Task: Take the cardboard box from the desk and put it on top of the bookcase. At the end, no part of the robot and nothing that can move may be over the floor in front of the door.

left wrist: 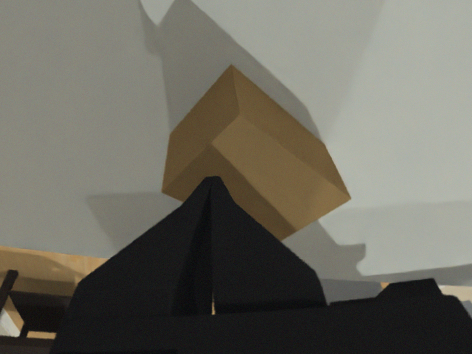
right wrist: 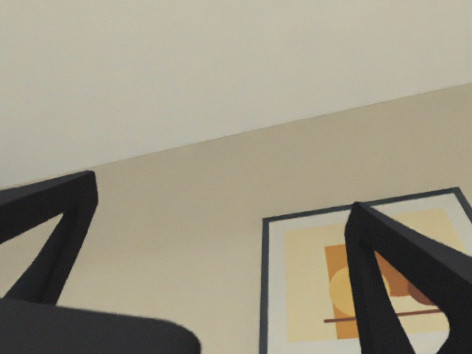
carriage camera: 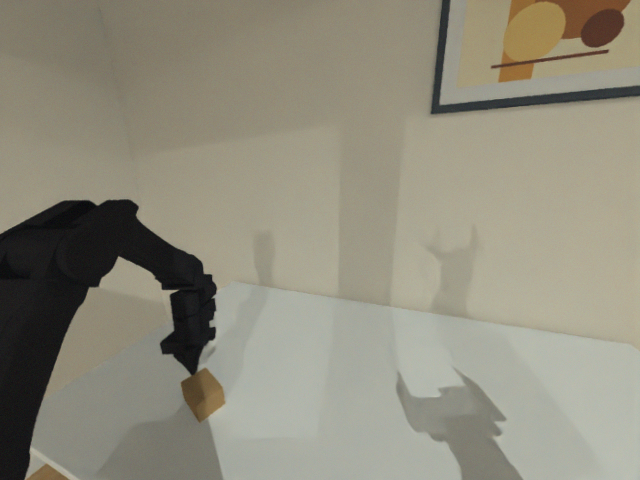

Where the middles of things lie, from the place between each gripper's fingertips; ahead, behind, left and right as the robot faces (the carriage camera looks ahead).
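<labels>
The framed picture (carriage camera: pixel 483 62) is 33 cm to the right of my right hand, 59 cm ahead of it and 40 cm above it. Counted from my right hand as well, the brown cardboard box (carriage camera: pixel 204 395) is 30 cm ahead, 58 cm to the left and 51 cm below. Going by its middle, the framed picture is nearer to my right hand than to my left hand.
My left hand is 3 cm to the left of the brown cardboard box, 2 cm past it and 4 cm above it. From my left hand, I find the framed picture 27 cm ahead, 94 cm to the right and 88 cm above. Going by its middle, the brown cardboard box is nearer to my left hand than to my right hand.
</labels>
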